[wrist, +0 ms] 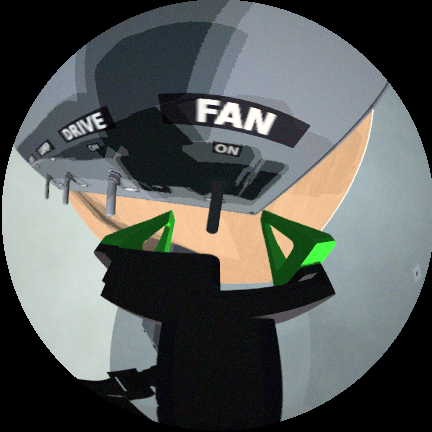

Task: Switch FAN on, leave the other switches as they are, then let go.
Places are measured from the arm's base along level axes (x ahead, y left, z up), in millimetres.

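Pixels of known places: gripper, between the fingertips: [217, 214].
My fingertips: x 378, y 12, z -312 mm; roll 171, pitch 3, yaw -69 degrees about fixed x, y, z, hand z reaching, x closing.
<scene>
Ahead of a thing's pixels: the offset from my fingertips to its top centre. "pt": to the spot under its first point. Level surfaces: height alone.
The FAN switch lever {pt dz +8, dx +12, dy +7 mm} [214, 210] is a dark stick that points down and out from the grey panel [310, 60], below the FAN label {dz +23, dx +89, dy +23 mm} [235, 116] and its small ON mark {pt dz +6, dx +66, dy +18 mm} [227, 149]. My gripper [217, 214] is open, with one green finger on each side of the FAN lever and a gap to both. The lever's end shows between the fingertips. The lever's base lies in dark shadow, so its exact setting is hard to tell.
To the left on the panel are the DRIVE lever {pt dz +6, dx -14, dy +119 mm} [111, 195], under the DRIVE label {dz +23, dx +63, dy +141 mm} [84, 125], and two smaller levers [66, 190] [47, 188] farther left. A wooden table top {dz -110 mm} [330, 185] shows beneath and behind the panel.
</scene>
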